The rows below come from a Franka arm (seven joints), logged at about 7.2 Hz.
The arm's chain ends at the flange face. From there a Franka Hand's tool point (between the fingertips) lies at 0.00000 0.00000 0.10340 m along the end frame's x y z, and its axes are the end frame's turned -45 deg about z.
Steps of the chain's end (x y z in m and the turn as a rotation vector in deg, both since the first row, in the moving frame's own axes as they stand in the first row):
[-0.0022 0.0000 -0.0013 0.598 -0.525 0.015]
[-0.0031 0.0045 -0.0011 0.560 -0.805 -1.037]
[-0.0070 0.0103 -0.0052 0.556 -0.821 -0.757]
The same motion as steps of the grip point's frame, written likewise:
[-0.0015 -0.0030 -0.0013 0.794 0.052 0.015]
[-0.0057 -0.0007 -0.0011 0.965 -0.173 -1.037]
[-0.0126 0.0006 -0.0052 0.974 -0.187 -0.757]

